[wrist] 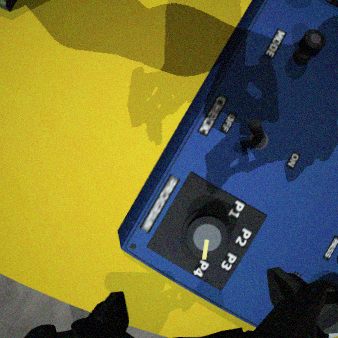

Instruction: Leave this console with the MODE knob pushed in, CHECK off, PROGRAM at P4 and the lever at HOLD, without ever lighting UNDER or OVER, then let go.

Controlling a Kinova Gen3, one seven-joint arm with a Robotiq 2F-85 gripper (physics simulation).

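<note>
The blue console [295, 205] lies tilted across the right of the wrist view. The PROGRAM dial [206, 236] has its yellow pointer line at P4. The CHECK switch [257, 136] is a small dark toggle between OFF and ON, partly in shadow; it leans toward the OFF side. The black MODE knob [314, 41] stands at the upper right; its depth is hard to tell. The lever with HOLD and the UNDER and OVER lamps do not show. My gripper [196, 296] is open and empty, its fingers wide apart at the bottom of the view, below the dial and touching no control.
The console sits on a yellow surface [65, 150], with its near corner at the lower left of the dial. Part of a label [331, 248] shows at the right edge. Grey floor [30, 305] shows at the lower left. Arm shadows fall over the console and the yellow surface.
</note>
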